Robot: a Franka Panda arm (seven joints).
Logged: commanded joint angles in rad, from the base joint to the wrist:
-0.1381 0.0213 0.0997 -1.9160 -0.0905 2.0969 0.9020
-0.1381 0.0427 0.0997 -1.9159 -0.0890 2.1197 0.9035
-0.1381 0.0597 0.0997 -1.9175 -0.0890 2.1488 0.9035
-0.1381 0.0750 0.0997 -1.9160 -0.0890 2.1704 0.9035
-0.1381 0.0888 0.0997 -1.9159 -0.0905 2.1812 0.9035
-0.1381 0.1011 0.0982 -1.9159 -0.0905 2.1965 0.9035
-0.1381 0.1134 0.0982 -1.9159 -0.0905 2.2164 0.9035
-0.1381 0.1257 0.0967 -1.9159 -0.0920 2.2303 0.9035
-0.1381 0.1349 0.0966 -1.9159 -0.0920 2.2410 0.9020
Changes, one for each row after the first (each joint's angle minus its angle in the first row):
0.0000 0.0214 0.0000 0.0001 0.0015 0.0228 0.0015
0.0000 0.0384 0.0000 -0.0015 0.0015 0.0519 0.0015
0.0000 0.0537 0.0000 0.0000 0.0015 0.0735 0.0015
0.0000 0.0675 0.0000 0.0001 0.0000 0.0843 0.0015
0.0000 0.0798 -0.0015 0.0001 0.0000 0.0996 0.0015
0.0000 0.0921 -0.0015 0.0001 0.0000 0.1195 0.0015
0.0000 0.1044 -0.0030 0.0001 -0.0015 0.1334 0.0015
0.0000 0.1136 -0.0031 0.0001 -0.0015 0.1441 0.0000

